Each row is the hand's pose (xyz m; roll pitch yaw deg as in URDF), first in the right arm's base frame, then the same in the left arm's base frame.
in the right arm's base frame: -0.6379 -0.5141 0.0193 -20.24 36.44 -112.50
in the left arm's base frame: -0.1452 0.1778 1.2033 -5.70 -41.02 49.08
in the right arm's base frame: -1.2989 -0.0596 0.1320 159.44 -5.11 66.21
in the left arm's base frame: 0.4159 -0.3312 0.9164 122.64 69.37 -156.52
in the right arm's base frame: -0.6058 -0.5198 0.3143 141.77 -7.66 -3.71
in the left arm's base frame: -0.3140 -0.0594 1.2609 64.15 5.91 160.04
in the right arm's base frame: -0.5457 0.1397 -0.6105 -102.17 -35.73 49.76
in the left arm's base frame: 0.1247 0.5851 0.4327 -137.76 35.55 -147.83
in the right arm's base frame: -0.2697 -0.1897 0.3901 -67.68 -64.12 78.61
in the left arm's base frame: -0.6188 -0.0634 0.8938 -67.71 14.48 -119.04
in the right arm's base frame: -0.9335 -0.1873 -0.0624 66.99 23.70 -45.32
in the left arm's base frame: 0.1783 0.0307 0.9302 3.25 -24.96 117.87
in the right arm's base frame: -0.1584 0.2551 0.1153 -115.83 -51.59 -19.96
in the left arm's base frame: -0.5508 0.1034 0.3905 154.64 -14.24 -158.35
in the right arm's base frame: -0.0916 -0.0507 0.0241 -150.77 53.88 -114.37
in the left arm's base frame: -0.5899 0.2921 0.6535 -136.81 -23.79 52.64
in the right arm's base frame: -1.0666 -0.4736 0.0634 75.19 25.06 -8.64
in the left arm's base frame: 0.2127 -0.0601 1.2559 -5.57 7.23 126.77
